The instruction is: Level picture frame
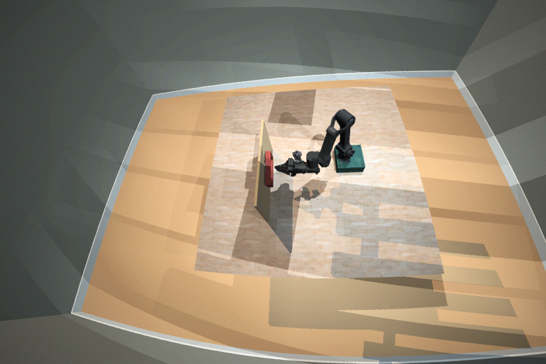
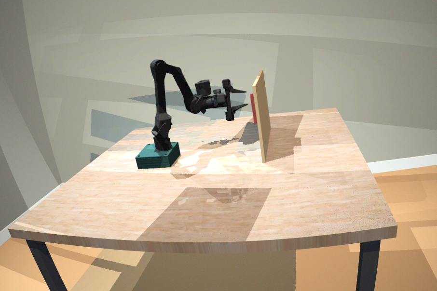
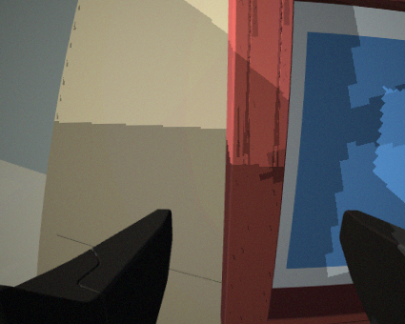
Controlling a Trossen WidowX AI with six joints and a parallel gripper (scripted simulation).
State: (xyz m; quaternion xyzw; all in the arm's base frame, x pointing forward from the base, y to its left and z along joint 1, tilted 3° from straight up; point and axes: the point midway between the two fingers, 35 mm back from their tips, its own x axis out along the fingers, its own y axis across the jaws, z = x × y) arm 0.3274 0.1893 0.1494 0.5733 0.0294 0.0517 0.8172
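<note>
My gripper tip is now 50 mm short of the picture frame, 50 mm above it and 10 mm to the left of it. From my gripper tip the other things lie so: wall panel: 60 mm below, 60 mm ahead.
</note>
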